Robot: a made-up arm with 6 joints.
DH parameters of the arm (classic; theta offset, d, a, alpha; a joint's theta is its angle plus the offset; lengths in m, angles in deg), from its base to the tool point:
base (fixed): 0 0.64 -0.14 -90
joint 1: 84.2 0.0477 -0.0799 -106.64
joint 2: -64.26 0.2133 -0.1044 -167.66
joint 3: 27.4 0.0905 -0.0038 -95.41
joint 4: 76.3 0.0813 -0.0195 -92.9
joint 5: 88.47 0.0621 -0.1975 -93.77
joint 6: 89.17 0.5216 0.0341 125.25
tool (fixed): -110.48 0.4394 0 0
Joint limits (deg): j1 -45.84..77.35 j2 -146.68..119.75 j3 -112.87..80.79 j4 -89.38..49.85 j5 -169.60..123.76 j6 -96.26..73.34
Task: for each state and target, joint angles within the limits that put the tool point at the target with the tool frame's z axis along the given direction. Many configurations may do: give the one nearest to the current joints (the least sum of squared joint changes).
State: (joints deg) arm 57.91 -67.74 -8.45 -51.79 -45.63 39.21
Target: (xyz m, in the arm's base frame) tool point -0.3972 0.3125 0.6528 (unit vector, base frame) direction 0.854 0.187 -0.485
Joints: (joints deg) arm 77.12 -116.63 26.54 -89.38 -4.83 44.76
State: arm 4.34 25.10 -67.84 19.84 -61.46 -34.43
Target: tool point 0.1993 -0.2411 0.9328 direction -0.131 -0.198 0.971
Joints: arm 30.09 18.65 -59.43 12.32 -47.23 -61.15
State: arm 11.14 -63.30 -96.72 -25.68 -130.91 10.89
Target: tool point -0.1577 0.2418 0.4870 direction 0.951 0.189 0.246
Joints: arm 30.12 -67.02 -92.99 -69.95 -163.25 64.75
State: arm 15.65 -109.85 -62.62 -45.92 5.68 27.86
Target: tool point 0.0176 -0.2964 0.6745 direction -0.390 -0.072 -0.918
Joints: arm 22.10 -68.84 -68.35 -46.89 37.79 -6.84
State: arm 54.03 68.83 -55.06 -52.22 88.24 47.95
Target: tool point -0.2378 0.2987 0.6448 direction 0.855 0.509 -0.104
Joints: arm 73.61 87.56 -57.88 -62.46 108.37 23.27
